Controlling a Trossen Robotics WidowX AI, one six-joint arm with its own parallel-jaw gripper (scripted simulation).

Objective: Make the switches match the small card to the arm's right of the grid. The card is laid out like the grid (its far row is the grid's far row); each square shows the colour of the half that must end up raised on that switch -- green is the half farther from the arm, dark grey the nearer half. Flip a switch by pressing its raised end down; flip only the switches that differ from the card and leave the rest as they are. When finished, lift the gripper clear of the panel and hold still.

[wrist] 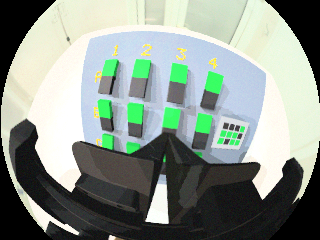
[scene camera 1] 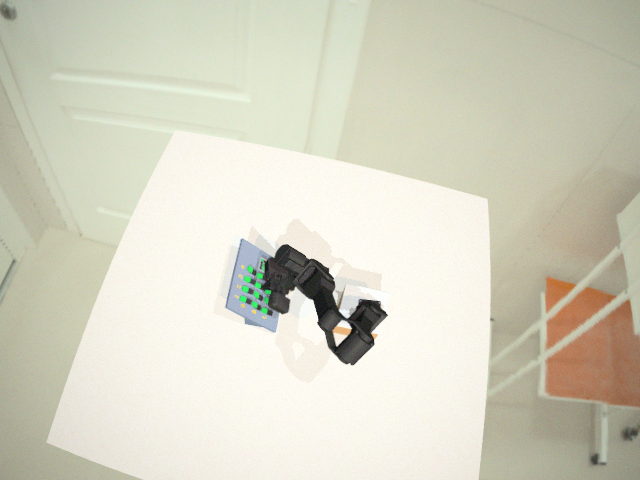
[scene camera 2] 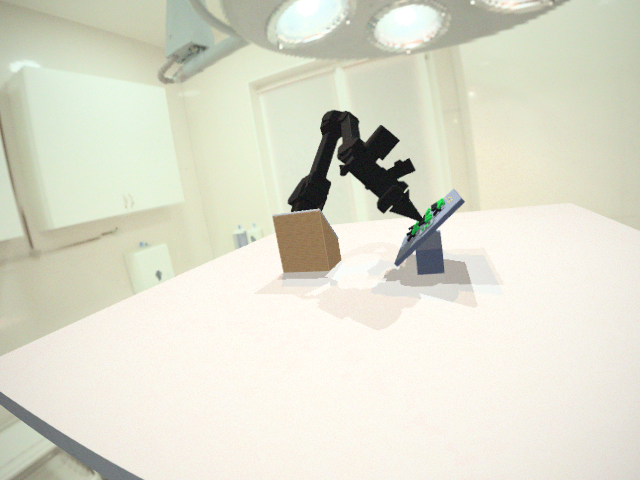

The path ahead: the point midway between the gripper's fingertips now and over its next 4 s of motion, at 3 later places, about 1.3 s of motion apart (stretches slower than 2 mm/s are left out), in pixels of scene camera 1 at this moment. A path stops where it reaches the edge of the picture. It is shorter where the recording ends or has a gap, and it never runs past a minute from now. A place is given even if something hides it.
My gripper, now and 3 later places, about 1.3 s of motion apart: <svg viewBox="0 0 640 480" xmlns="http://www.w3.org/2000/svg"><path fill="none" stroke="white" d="M263 287L279 293L270 312L269 313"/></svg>
